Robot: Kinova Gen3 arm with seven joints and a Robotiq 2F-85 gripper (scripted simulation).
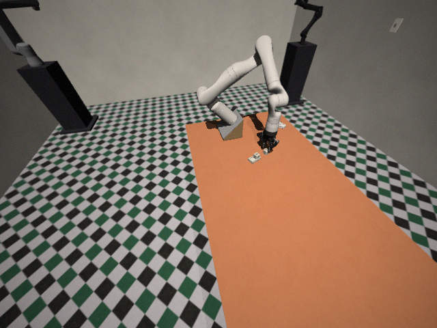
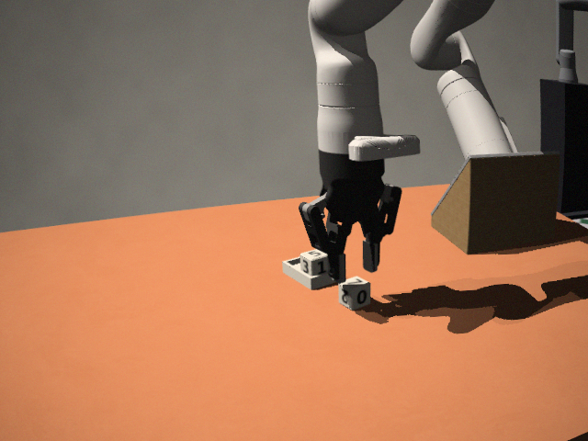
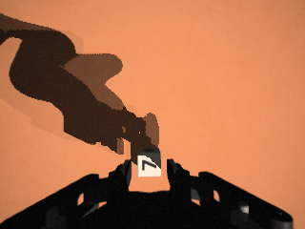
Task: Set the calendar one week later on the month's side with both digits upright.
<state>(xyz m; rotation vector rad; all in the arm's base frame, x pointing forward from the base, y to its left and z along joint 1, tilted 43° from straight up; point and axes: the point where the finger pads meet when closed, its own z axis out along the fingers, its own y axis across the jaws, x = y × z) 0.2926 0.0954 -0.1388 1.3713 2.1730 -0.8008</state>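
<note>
My gripper is now 4 cm above the cube. Also, from my hand: white calendar tray (10 cm to the right, 5 cm below, 4 cm ahead).
</note>
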